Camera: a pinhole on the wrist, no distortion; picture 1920 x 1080 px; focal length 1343.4 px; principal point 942.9 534.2 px. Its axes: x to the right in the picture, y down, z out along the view. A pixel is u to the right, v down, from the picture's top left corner.
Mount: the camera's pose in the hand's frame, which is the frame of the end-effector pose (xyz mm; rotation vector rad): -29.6 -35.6 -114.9 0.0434 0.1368 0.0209
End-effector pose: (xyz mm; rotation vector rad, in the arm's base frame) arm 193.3 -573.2 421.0 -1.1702 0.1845 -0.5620
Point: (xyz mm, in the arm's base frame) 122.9 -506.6 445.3
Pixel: 172 696
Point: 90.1 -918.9 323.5
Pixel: behind the camera
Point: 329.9 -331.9 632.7
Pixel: 917 452
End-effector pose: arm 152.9 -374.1 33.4 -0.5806 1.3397 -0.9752
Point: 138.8 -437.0 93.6
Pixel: 1281 75
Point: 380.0 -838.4 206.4
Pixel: outside the picture
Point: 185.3 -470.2 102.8
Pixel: 1274 133
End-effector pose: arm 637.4 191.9 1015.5 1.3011 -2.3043 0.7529
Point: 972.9 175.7 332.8
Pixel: outside the picture
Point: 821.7 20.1 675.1
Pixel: 330 285
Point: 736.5 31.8 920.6
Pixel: 902 153
